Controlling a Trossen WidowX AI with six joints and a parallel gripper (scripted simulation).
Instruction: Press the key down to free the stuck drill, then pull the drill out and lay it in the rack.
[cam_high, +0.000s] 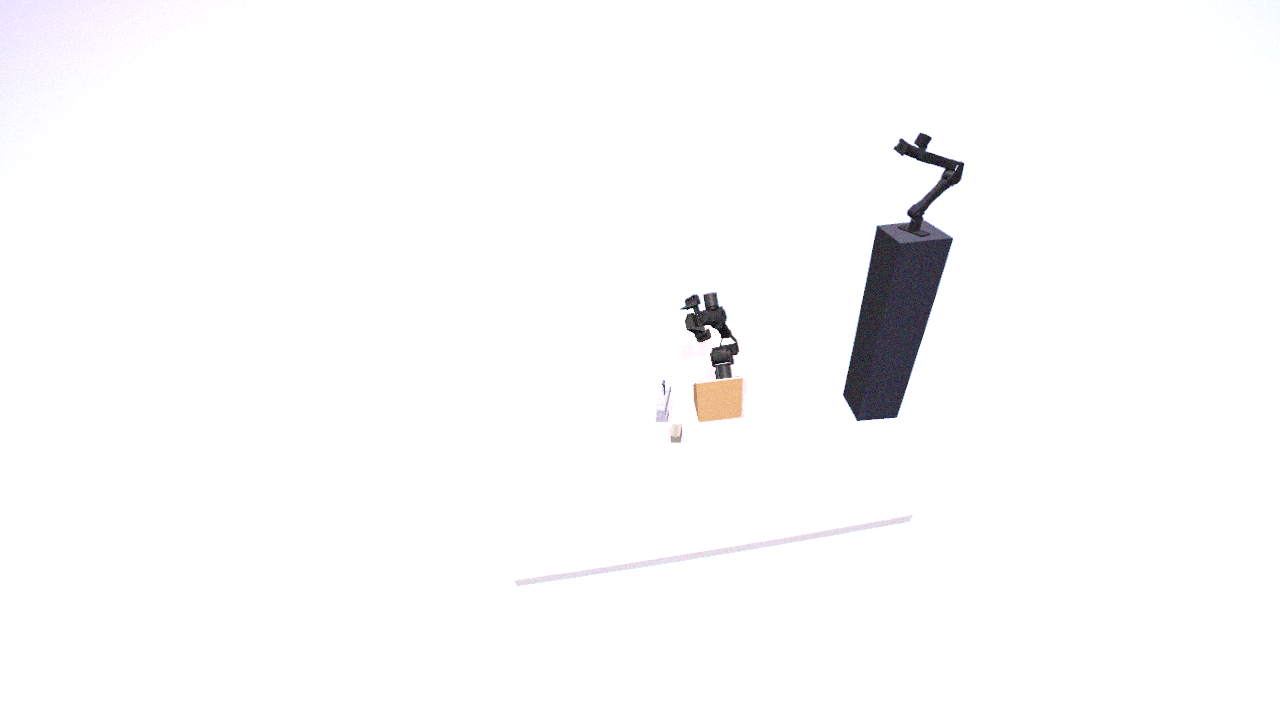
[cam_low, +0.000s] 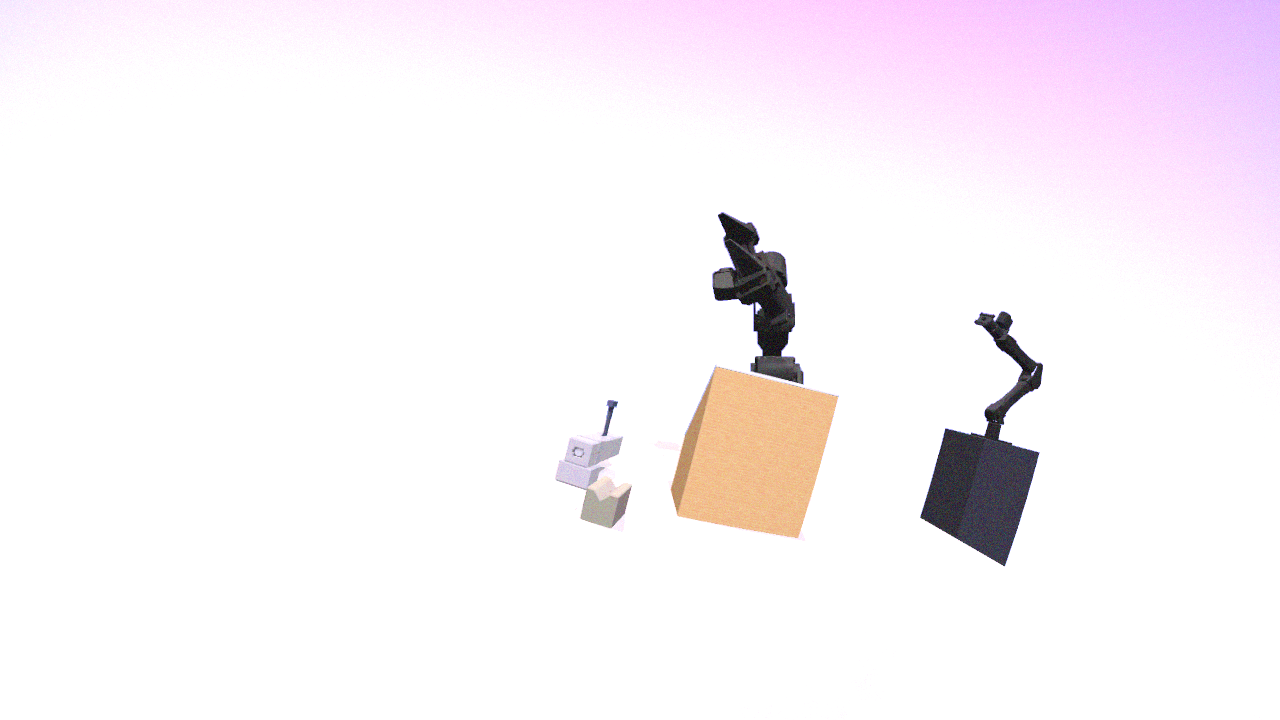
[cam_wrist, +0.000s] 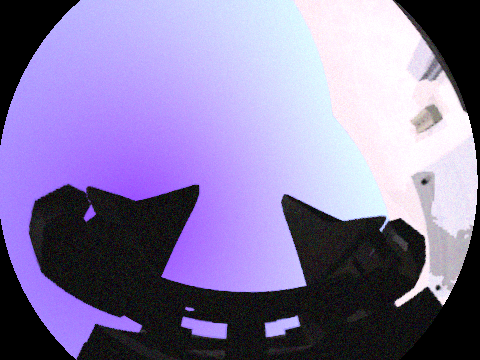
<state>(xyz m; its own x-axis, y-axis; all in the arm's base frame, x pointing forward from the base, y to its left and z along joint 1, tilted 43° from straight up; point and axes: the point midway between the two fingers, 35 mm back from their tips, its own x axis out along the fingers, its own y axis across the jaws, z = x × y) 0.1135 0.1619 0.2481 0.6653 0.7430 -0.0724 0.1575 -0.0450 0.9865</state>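
The thin dark pin is 11 cm ahead of my gripper tip, 1 cm to the right of it and 35 cm below it. From my gripper tip the other things lie so: v-notched rack 7 cm ahead, 20 cm to the left, 42 cm below; then yellowish key 12 cm ahead, 4 cm to the left, 39 cm below; then pale grey block 12 cm ahead, 2 cm to the left, 40 cm below.
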